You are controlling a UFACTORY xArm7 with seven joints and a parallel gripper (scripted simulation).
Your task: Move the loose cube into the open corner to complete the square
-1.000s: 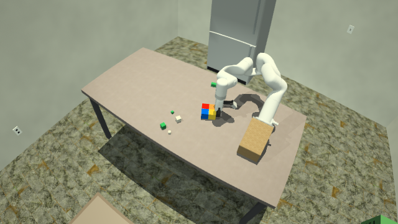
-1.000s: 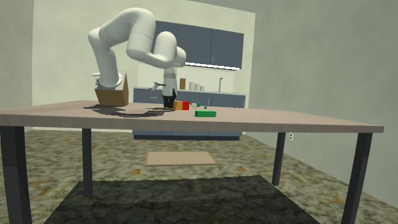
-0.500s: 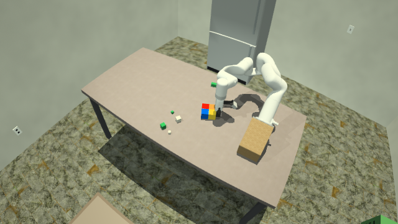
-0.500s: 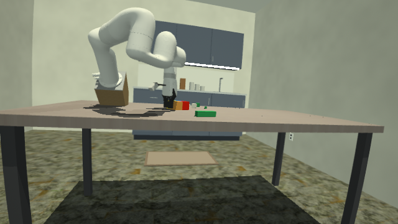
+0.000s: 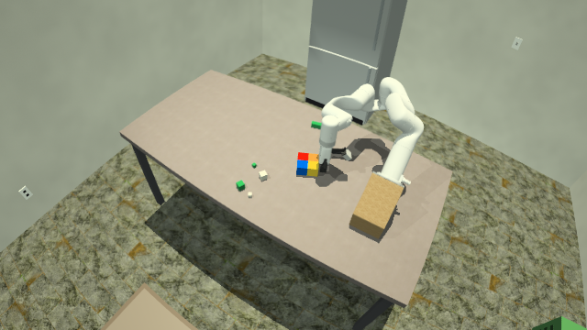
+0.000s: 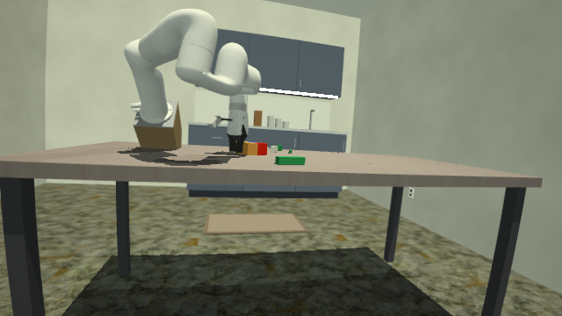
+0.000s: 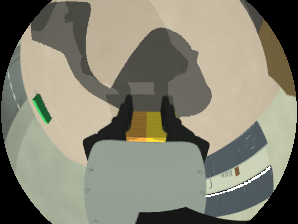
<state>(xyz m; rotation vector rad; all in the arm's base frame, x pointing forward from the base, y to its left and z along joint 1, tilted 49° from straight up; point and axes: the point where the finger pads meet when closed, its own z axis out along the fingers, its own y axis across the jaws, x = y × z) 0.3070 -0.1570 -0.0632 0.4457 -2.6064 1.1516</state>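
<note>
Right now the orange cube is 6 cm ahead of my hand. Round my hand: red cube (10 cm ahead, 2 cm to the left); then yellow cube (4 cm to the left, 4 cm ahead); then blue cube (8 cm ahead, 6 cm to the left).
</note>
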